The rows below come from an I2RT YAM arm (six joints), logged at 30 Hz.
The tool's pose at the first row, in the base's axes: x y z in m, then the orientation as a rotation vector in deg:
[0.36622 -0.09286 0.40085 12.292 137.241 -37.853]
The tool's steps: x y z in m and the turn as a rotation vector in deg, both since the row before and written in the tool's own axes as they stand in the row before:
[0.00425 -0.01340 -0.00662 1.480 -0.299 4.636]
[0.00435 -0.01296 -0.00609 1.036 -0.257 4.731]
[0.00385 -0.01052 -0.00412 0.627 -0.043 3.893]
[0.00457 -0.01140 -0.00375 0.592 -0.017 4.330]
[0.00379 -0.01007 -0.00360 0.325 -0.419 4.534]
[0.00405 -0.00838 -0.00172 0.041 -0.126 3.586]
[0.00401 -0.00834 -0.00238 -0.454 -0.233 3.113]
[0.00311 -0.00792 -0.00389 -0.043 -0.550 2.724]
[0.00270 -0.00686 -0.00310 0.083 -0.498 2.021]
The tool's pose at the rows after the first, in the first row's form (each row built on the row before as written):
[0.35519 -0.10107 0.40809 18.252 135.262 -37.477]
[0.34368 -0.10855 0.41405 24.052 133.227 -36.474]
[0.33396 -0.11454 0.41752 28.722 131.631 -35.337]
[0.32308 -0.12090 0.41997 33.807 129.769 -33.915]
[0.31310 -0.12593 0.42193 38.728 127.349 -32.123]
[0.30465 -0.13018 0.42153 42.526 125.556 -30.396]
[0.29577 -0.13367 0.42113 45.461 123.872 -28.369]
[0.28676 -0.13607 0.42191 48.039 121.999 -27.092]
[0.27902 -0.13809 0.42211 49.952 120.491 -26.298]

